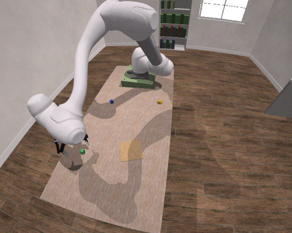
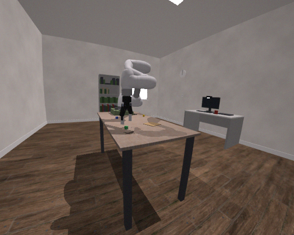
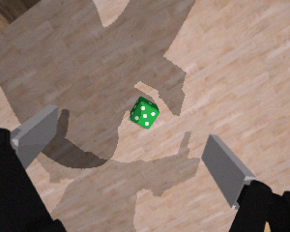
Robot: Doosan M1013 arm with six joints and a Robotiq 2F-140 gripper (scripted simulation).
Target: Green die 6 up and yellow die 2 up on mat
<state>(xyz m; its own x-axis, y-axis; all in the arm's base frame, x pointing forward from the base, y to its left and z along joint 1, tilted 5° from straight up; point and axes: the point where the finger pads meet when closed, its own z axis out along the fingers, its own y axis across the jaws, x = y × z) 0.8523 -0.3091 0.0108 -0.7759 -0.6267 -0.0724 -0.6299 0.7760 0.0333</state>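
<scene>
Now: the green die 10 mm behind my hand and 60 mm below it. The rest, counted from my hand: tan mat (60 mm behind, 330 mm to the left, 70 mm below); then blue die (500 mm behind, 90 mm to the left, 60 mm below); then yellow die (500 mm behind, 510 mm to the left, 60 mm below).
</scene>
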